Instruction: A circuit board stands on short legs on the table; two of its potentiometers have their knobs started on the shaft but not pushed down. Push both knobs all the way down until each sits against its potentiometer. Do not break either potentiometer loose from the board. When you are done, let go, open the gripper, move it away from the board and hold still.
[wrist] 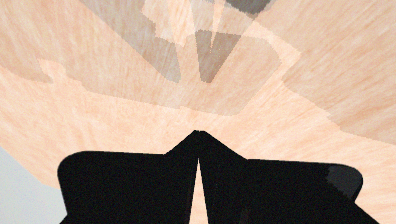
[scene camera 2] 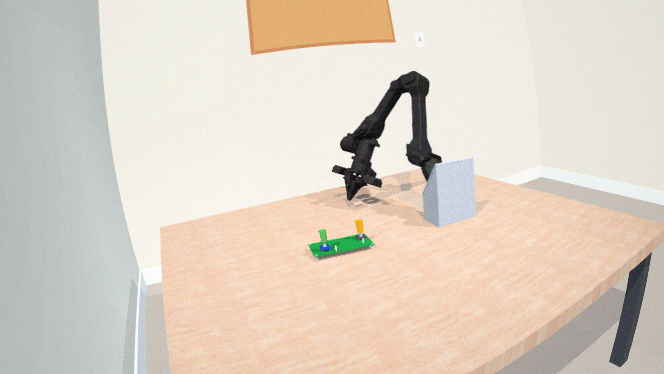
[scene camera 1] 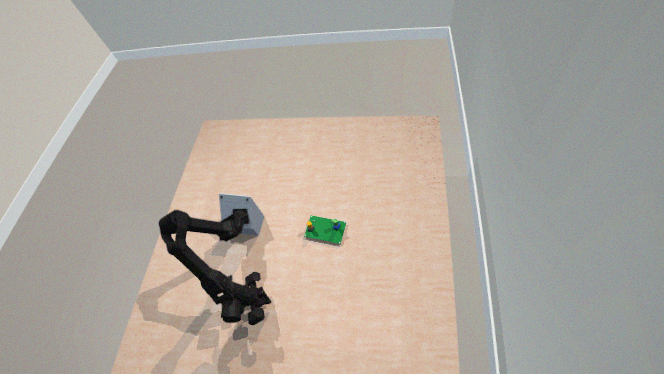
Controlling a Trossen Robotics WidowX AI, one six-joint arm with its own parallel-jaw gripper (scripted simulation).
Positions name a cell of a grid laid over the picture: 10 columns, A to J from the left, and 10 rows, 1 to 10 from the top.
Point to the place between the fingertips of the gripper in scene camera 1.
At E9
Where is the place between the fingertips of the gripper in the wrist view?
F7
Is the gripper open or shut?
Shut.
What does the gripper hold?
Nothing.
